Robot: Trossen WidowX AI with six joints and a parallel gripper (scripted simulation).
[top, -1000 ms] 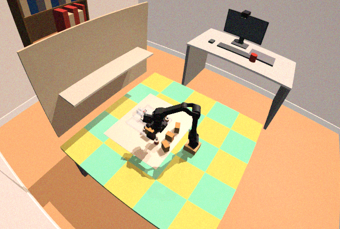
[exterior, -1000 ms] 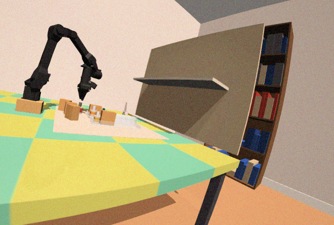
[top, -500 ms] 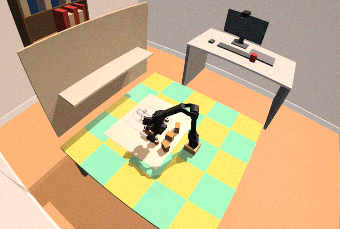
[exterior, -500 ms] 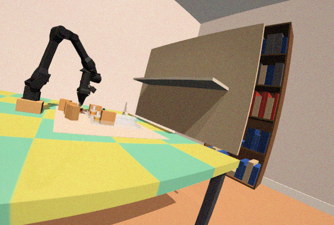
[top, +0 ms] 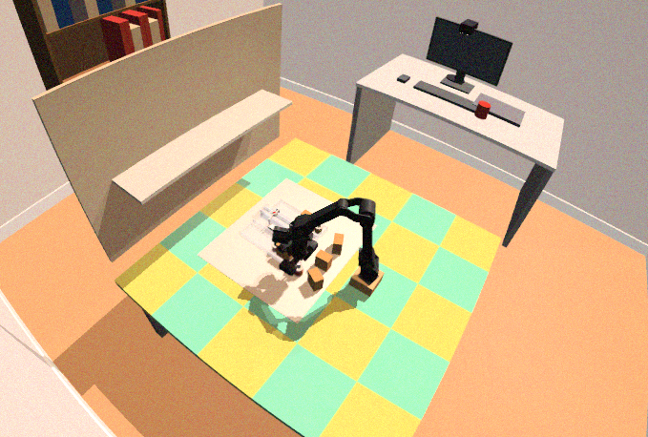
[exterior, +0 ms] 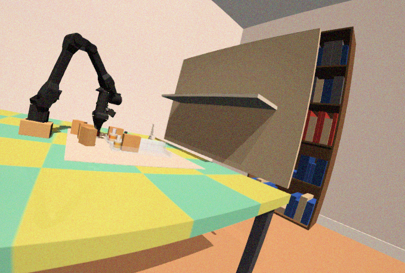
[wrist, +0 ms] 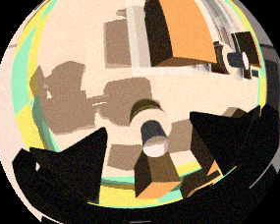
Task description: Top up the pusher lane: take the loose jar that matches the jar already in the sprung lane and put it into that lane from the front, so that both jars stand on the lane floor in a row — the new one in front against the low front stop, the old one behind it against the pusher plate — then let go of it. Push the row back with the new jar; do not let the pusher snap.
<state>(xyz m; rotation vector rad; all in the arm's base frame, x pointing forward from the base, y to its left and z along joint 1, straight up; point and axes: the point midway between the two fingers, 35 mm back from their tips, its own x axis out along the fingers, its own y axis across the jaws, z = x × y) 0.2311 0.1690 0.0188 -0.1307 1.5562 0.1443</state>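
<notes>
Now: gripper tip 150 mm short of the cream mat, 100 mm to the left of it and 40 mm above it. The rest, counted from my gripper tip: clear lane rack (230 mm ahead, 100 mm to the right, 20 mm below); shelf (590 mm ahead, 20 mm to the right, 330 mm above).
</notes>
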